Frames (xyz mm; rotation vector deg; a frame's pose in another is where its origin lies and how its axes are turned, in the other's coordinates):
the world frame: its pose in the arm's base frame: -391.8 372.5 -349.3 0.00 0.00 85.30
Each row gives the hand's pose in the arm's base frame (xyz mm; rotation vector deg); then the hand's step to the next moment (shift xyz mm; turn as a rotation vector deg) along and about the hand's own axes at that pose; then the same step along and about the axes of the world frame.
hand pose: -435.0 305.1 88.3 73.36 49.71 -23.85
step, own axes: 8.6 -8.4 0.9 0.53 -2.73 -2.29
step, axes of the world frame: -1.5 0.1 -12.0 1.32 2.46 -2.27
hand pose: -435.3 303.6 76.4 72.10 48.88 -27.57
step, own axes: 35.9 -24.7 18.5 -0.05 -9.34 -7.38
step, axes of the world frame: -18.8 -10.9 -42.1 3.77 9.37 -6.30
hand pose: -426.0 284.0 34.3 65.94 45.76 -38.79
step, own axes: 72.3 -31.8 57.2 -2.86 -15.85 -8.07
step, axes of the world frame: -65.7 -31.0 -65.0 2.25 16.23 -7.49
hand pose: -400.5 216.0 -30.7 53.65 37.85 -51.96
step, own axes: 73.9 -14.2 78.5 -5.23 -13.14 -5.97
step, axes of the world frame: -97.5 -38.3 -29.4 2.14 14.77 -3.58
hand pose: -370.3 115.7 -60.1 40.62 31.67 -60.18
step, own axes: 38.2 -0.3 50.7 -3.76 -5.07 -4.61
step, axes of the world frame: -58.5 -23.8 6.1 3.49 6.80 -1.66
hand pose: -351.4 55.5 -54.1 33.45 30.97 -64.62
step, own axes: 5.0 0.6 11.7 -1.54 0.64 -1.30
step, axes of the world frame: -10.7 -4.3 5.3 2.10 0.22 0.17
